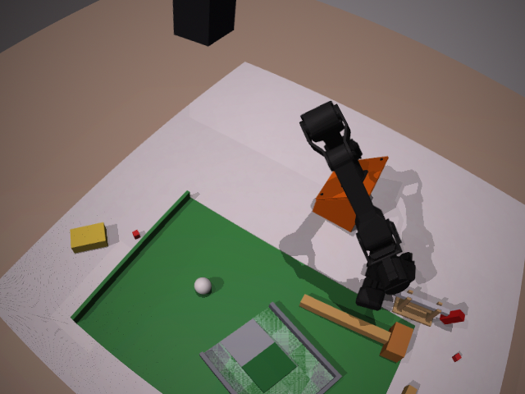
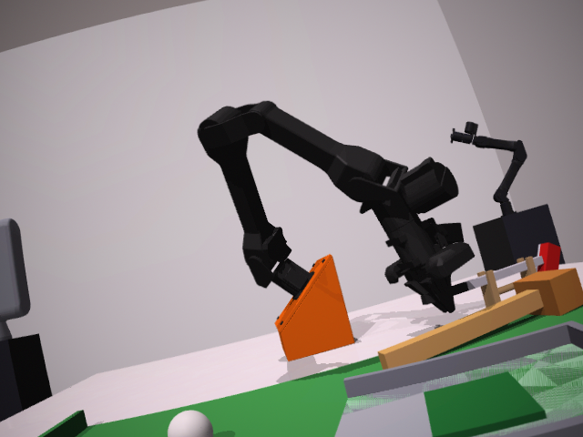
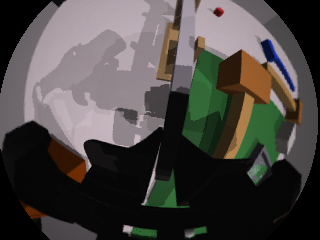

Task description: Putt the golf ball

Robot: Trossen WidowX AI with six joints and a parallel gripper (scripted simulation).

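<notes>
Now: gripper tip 1 cm past the wooden stand and 13 cm to the right of it. Round my gripper tip: white golf ball 22 cm ahead, 38 cm to the right, 1 cm below; green wall 25 cm ahead, 58 cm to the right, 1 cm below; green mat 25 cm ahead, 22 cm to the right, 3 cm below.
</notes>
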